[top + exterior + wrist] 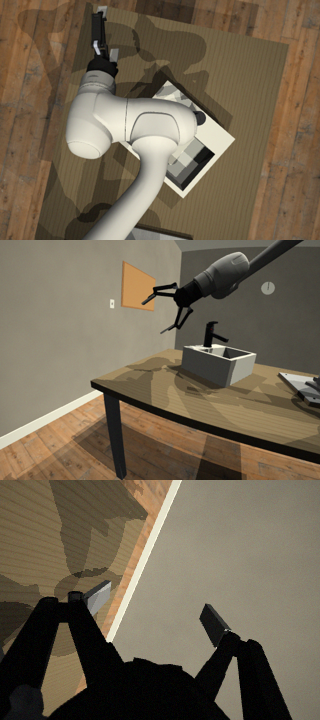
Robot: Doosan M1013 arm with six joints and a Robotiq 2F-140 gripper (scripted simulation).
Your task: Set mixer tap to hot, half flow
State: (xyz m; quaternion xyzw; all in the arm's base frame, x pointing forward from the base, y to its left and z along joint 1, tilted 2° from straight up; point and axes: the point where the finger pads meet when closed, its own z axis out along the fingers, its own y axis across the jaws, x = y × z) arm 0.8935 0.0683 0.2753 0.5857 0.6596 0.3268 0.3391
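Now: the lever 270 mm behind my hand and 250 mm to the right of it. Also, from my hand: black mixer tap 270 mm behind, 270 mm to the right, 40 mm below; then white sink 350 mm behind, 210 mm to the right, 230 mm below.
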